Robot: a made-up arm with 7 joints.
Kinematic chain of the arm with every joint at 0, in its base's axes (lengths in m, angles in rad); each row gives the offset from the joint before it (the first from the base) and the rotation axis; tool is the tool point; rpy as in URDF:
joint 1: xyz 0 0 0.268 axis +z
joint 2: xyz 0 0 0 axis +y
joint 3: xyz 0 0 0.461 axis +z
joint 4: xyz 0.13 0 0 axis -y
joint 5: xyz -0.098 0 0.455 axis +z
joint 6: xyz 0 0 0 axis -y
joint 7: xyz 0.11 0 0 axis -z
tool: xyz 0 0 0 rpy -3.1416 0 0
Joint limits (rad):
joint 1: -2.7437..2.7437
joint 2: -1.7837..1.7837
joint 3: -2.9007..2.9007
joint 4: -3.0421..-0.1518
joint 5: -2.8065..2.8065
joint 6: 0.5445..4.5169
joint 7: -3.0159..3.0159
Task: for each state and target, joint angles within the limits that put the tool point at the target. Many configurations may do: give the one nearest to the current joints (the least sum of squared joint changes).
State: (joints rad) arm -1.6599 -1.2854 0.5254 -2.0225 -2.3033 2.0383 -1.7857
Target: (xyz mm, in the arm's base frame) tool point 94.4 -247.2 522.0
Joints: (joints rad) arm -1.8777 -1.0148 0.3663 -2.8153 -2.3781 2.0837 -1.7857
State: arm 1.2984 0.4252 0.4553 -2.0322 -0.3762 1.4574 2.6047
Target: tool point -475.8 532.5 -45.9
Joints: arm 1.7492 1.0261 0.5722 -1.9156 -0.3764 1.5243 2.6047
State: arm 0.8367 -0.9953 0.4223 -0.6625 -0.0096 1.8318 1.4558
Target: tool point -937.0 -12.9 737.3
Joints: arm 0.3015 -1.3929 0.7185 -0.7145 -0.0299 1.8242 1.4558
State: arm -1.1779 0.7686 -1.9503 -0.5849 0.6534 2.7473 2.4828
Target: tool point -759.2 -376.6 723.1
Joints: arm -1.9686 1.0659 -1.6169 -1.2579 0.6929 2.6657 2.4828
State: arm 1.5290 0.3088 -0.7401 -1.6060 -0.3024 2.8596 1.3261
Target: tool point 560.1 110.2 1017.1
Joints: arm 1.2291 -0.0278 -1.0455 -1.3994 -0.2342 2.7957 1.3261
